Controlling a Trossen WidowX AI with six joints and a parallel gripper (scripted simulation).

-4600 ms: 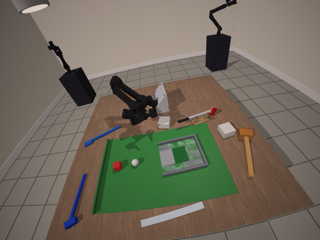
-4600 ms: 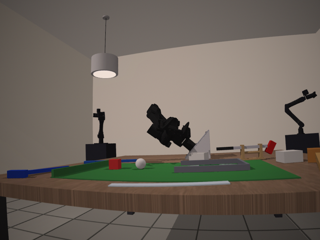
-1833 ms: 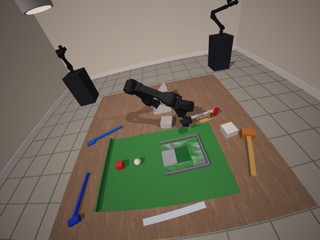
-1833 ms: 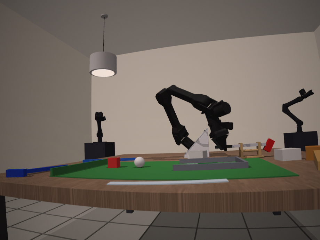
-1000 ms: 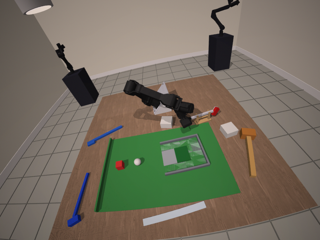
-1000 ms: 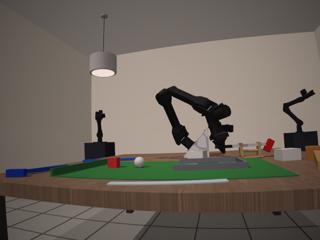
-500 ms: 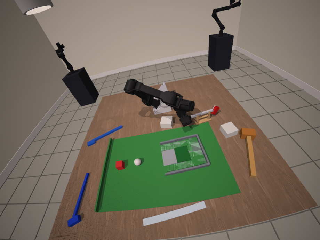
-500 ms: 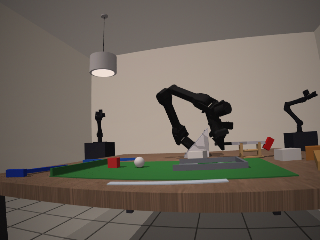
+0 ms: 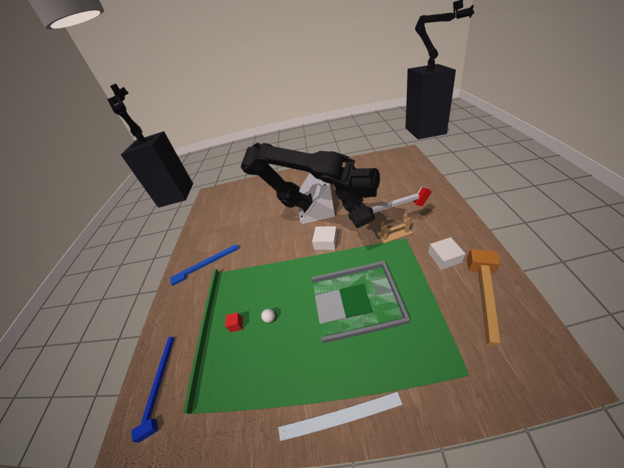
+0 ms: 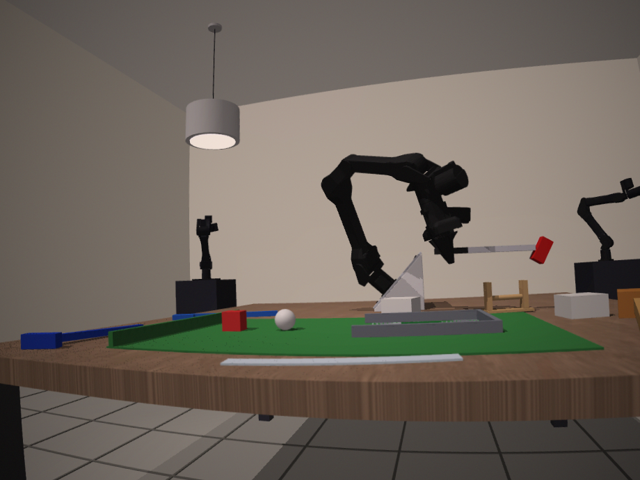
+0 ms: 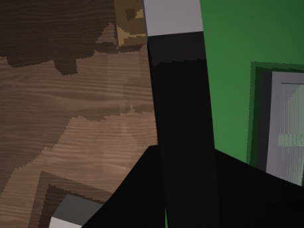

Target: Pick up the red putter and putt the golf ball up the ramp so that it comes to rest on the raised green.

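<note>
My gripper tip is 11 cm to the right of the red putter, 3 cm below it and 2 cm past it. From my gripper tip the other things lie so: mat 24 cm ahead, 22 cm to the right, 12 cm below; white golf ball 35 cm to the right, 22 cm ahead, 10 cm below; wooden stand 13 cm to the left, 9 cm below, 2 cm behind.
</note>
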